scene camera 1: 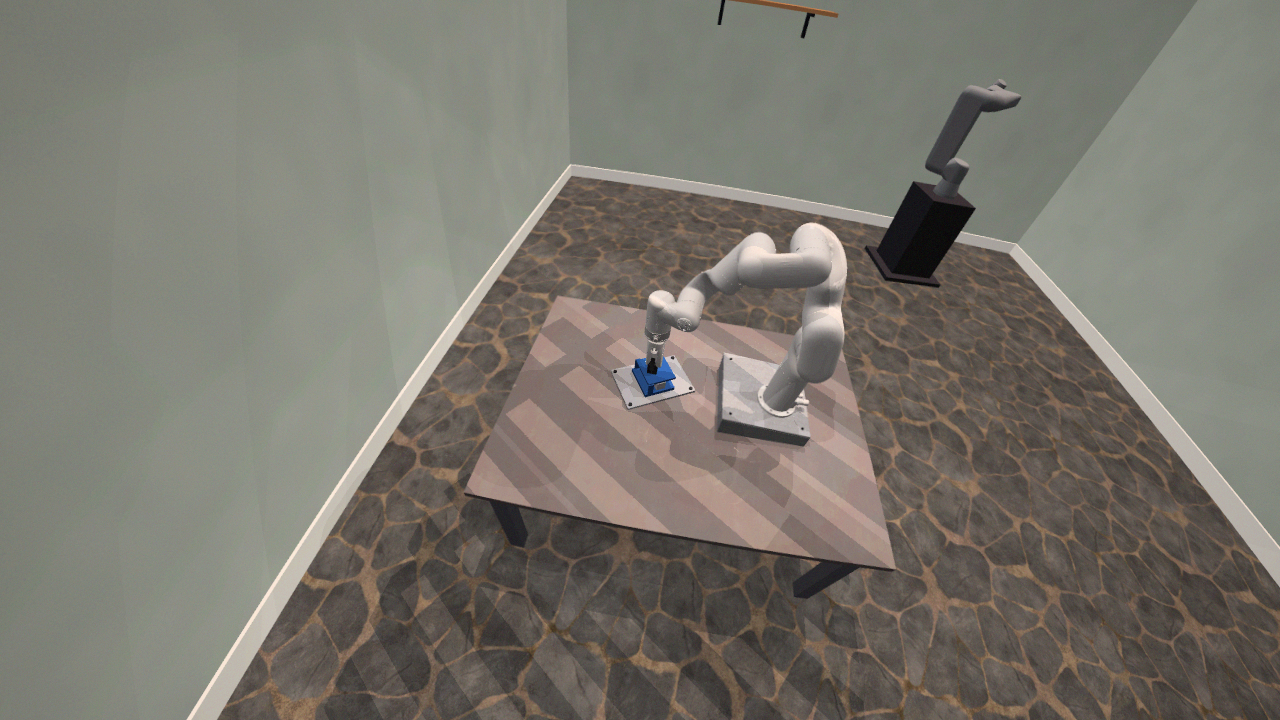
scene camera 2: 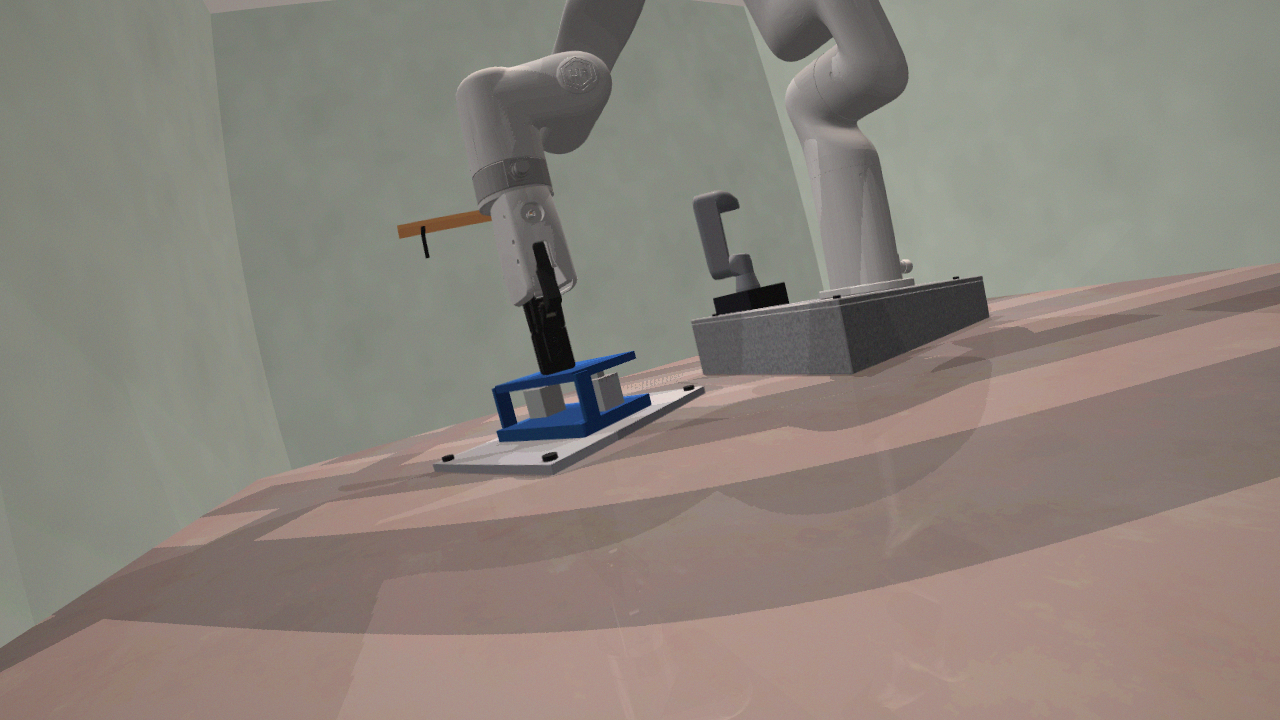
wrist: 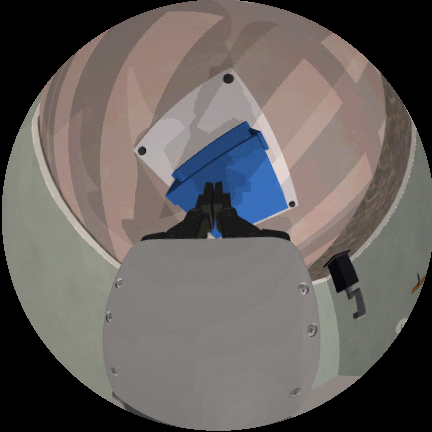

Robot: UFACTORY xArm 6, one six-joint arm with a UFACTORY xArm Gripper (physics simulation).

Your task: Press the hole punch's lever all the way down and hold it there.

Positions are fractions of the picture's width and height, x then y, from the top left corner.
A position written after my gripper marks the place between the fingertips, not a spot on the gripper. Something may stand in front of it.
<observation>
In view: my gripper (scene camera 2: 0.44, 0.52), a blue lever (wrist: 0.57, 0.40) and a mounting plate (scene camera 2: 0.42, 0.64).
My gripper is seen too in the wrist view (wrist: 0.50, 0.45). The mounting plate also shows in scene camera 1 (scene camera 1: 0.49, 0.53) and in the wrist view (wrist: 0.52, 0.23).
</observation>
